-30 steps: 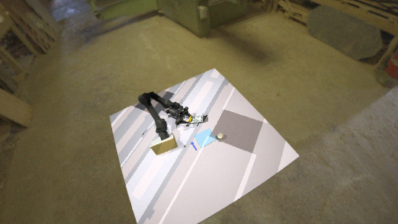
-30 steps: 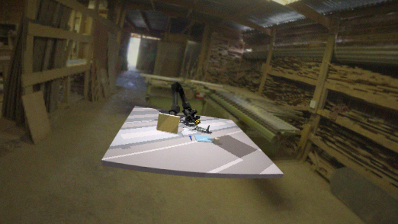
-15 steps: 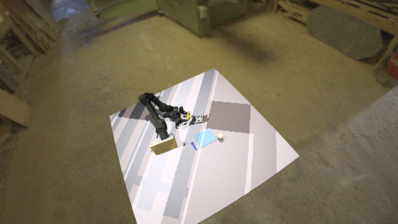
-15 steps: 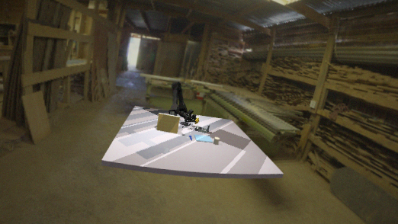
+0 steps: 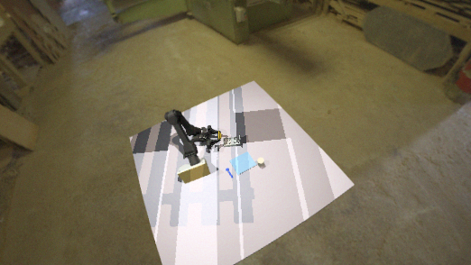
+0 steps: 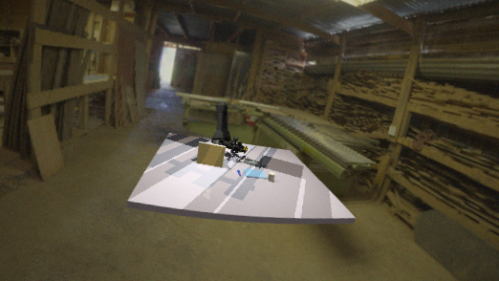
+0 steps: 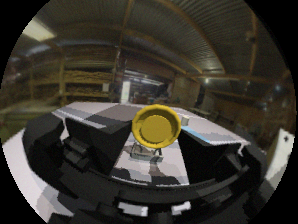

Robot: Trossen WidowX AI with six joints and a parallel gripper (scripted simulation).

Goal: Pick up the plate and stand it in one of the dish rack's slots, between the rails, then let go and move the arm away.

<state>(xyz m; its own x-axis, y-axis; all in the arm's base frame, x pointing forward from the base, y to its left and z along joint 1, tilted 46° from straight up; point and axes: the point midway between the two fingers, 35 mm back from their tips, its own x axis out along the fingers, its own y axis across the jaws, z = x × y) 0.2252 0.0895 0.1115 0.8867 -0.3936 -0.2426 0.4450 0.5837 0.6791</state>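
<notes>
Now: the dish rack 60 mm ahead of my gripper tip, 30 mm to the right of it and 80 mm below it. From my gripper tip the other things lie so: light blue mat: 40 mm ahead, 230 mm to the right, 100 mm below; then blue spoon: 80 mm behind, 240 mm to the right, 100 mm below; then plate: 10 mm behind.
</notes>
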